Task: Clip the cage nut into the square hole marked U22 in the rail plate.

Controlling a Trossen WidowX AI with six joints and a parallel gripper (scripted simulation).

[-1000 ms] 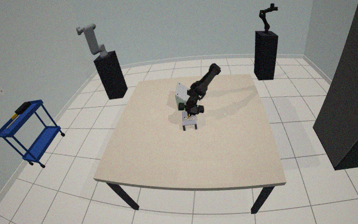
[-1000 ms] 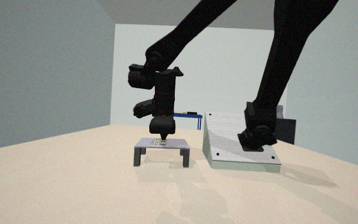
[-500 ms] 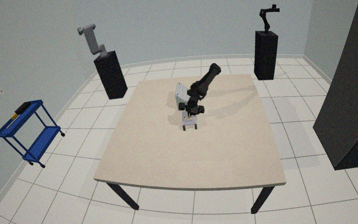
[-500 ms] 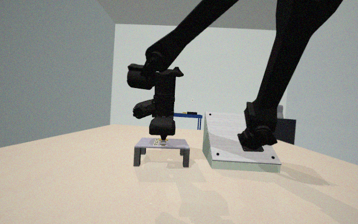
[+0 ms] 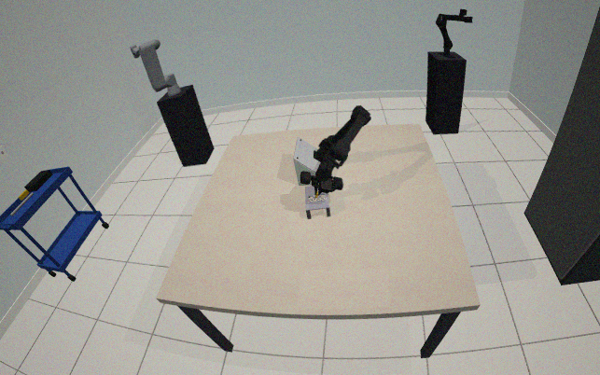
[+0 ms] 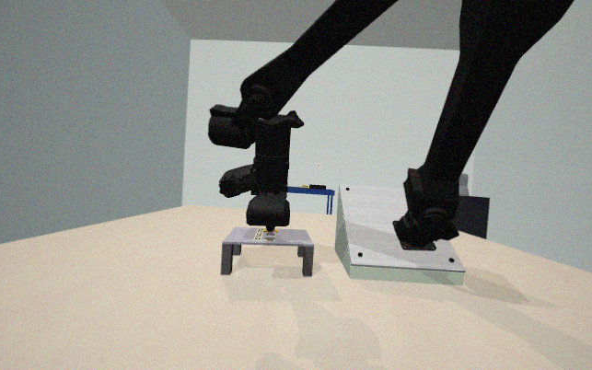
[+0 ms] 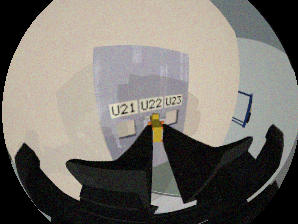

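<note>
My gripper tip is 10 mm above the cage nut.
</note>
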